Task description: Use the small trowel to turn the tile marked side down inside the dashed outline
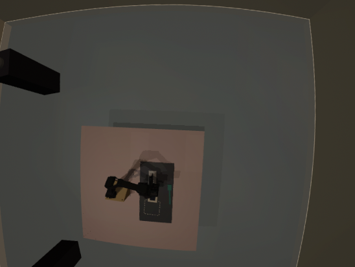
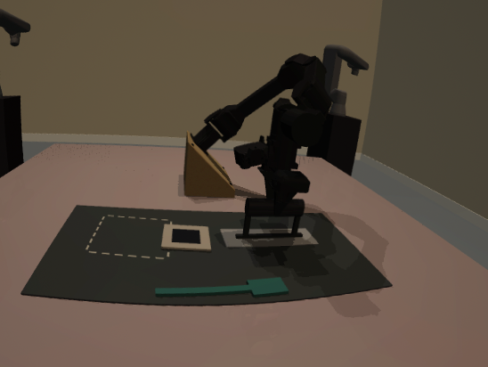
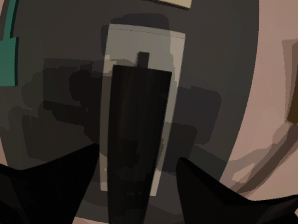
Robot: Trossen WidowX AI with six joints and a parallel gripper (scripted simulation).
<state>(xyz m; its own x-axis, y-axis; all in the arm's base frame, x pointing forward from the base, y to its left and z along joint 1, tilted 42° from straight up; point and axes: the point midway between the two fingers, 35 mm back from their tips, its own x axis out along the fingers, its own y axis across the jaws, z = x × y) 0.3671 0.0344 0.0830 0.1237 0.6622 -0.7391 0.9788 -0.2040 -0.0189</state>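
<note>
The dark mat lies 130 mm to the right of my gripper tip, 80 mm below it and 30 mm ahead of it. Also, from my gripper tip: tile 180 mm to the right, 60 mm below, 10 mm behind; then green trowel 170 mm ahead, 130 mm to the right, 60 mm below.
</note>
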